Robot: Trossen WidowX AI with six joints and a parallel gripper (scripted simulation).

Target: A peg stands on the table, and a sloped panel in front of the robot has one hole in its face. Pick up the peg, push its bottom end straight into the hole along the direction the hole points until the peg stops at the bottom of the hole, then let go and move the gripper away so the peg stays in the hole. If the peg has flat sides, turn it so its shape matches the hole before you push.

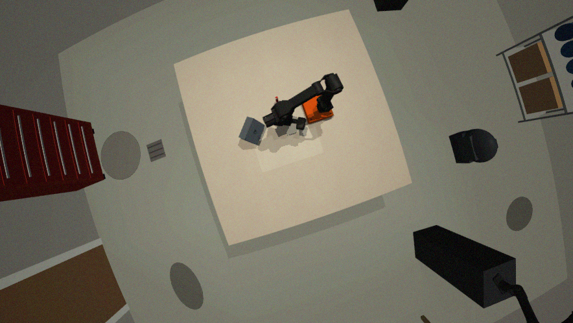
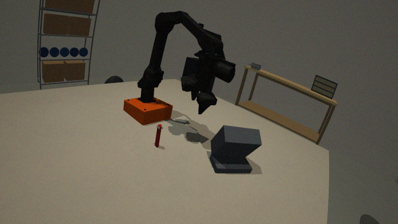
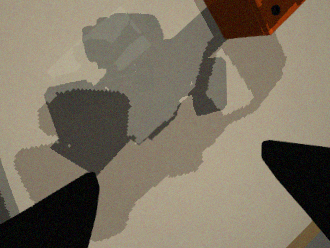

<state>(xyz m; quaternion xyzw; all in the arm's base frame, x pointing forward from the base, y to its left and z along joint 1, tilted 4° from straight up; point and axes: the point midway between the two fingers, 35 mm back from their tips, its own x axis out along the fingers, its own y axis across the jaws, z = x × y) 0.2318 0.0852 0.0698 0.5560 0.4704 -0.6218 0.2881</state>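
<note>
Right now my gripper tip is 4 cm short of the red peg, 19 cm to the left of it and 5 cm above it. Round my gripper tip: grey sloped panel 22 cm ahead, 2 cm to the right, 3 cm below.
</note>
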